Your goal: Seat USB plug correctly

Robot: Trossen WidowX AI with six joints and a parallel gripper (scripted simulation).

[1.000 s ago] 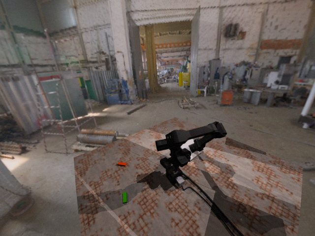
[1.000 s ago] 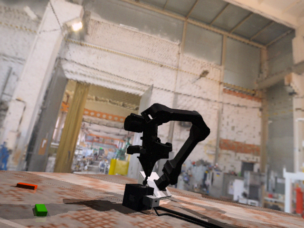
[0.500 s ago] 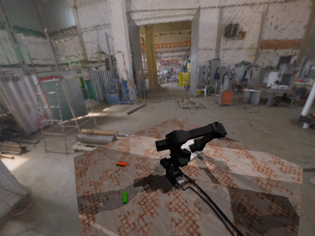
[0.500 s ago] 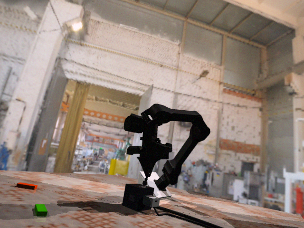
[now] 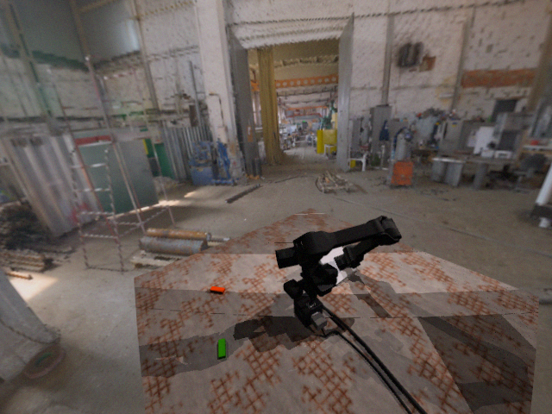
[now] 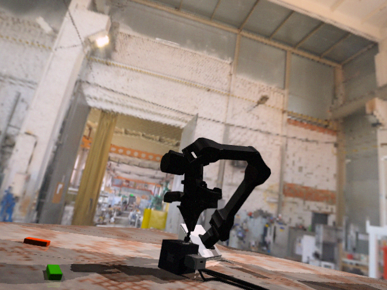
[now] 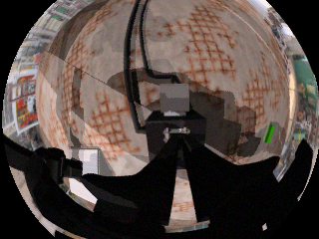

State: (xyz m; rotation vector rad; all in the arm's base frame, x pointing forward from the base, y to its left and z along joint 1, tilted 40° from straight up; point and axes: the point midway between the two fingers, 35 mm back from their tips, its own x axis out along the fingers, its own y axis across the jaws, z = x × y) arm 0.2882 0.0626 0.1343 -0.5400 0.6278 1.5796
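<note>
Right now my gripper tip is 2 cm above the usb plug and 1 cm to the left of it. The rest, counted from my gripper tip: green block: 32 cm ahead, 11 cm below, 7 cm to the right; usb socket: 4 cm below, 1 cm to the right; orange block: 34 cm to the right, 27 cm ahead, 10 cm below.
</note>
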